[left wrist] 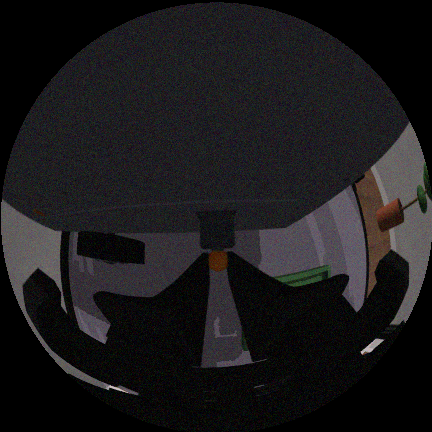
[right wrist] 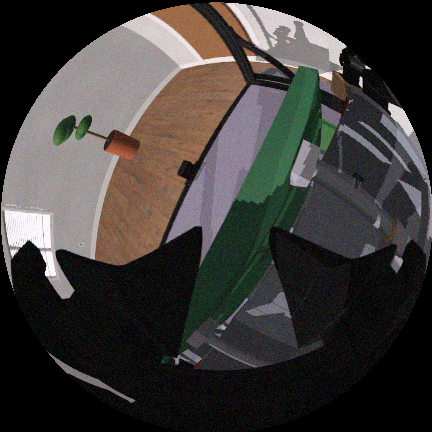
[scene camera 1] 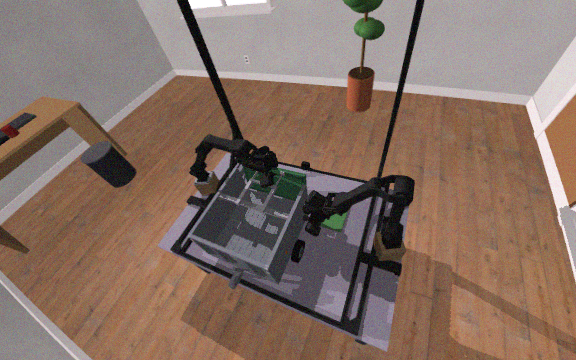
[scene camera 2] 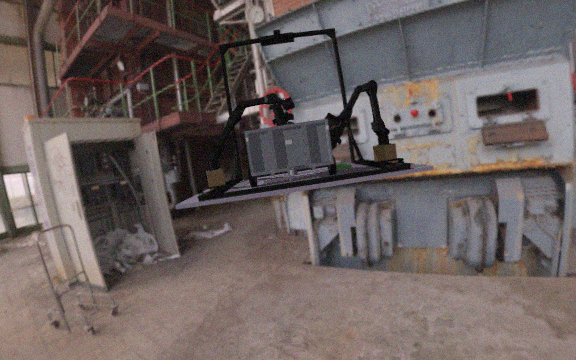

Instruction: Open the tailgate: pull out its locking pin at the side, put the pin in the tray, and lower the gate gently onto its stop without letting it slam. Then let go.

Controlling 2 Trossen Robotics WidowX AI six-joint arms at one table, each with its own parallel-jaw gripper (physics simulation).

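Seen in the pictures: left gripper, fingertip midpoint: (left wrist: 217, 257) (scene camera 1: 309, 219); right gripper, fingertip midpoint: (right wrist: 236, 233) (scene camera 1: 275, 170); left arm's base, link origin: (scene camera 1: 390, 241) (scene camera 2: 384, 144); right arm's base, link origin: (right wrist: 187, 365) (scene camera 1: 203, 177) (scene camera 2: 214, 169).
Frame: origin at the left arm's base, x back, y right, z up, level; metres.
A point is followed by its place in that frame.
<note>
The green tailgate (scene camera 1: 292, 187) {z 0.078, x -0.395, y 0.293 m} (right wrist: 280, 150) {z 0.171, x -0.424, y 0.329 m} stands upright at the back end of the grey trailer (scene camera 2: 288, 146) {z 0.064, x -0.669, y -0.022 m} (left wrist: 200, 125). My right gripper (scene camera 1: 267, 178) {z 0.149, x -0.467, y 0.357 m} (scene camera 2: 283, 120) (right wrist: 236, 233) {z 0.149, x -0.467, y 0.357 m} is shut on the tailgate's upper edge. The locking pin's orange knob (left wrist: 218, 260) {z 0.008, x -0.332, y 0.152 m} shows at a dark bracket on the trailer's side. My left gripper (scene camera 1: 309, 215) {z -0.006, x -0.334, y 0.152 m} (scene camera 2: 334, 122) (left wrist: 217, 257) {z -0.006, x -0.334, y 0.152 m} is shut on this knob, with one narrow fingertip on each side. The pin's shaft is hidden. The green tray (scene camera 1: 334, 221) {z -0.108, x -0.209, y 0.180 m} (left wrist: 305, 277) {z -0.109, x -0.232, y 0.260 m} lies beside the trailer, partly covered by the left arm in scene camera 1.
The trailer's black wheel (scene camera 1: 298, 251) {z -0.016, x -0.399, y 0.007 m} (left wrist: 111, 247) {z -0.026, x -0.388, y 0.059 m} stands near the left gripper. Grey bars cross the open trailer box, and one grey bar (right wrist: 350, 192) {z 0.169, x -0.443, y 0.291 m} runs close to the right gripper. A black frame (scene camera 1: 357, 280) {z -0.096, x -0.169, y -0.119 m} borders the table, with tall posts at its far corners.
</note>
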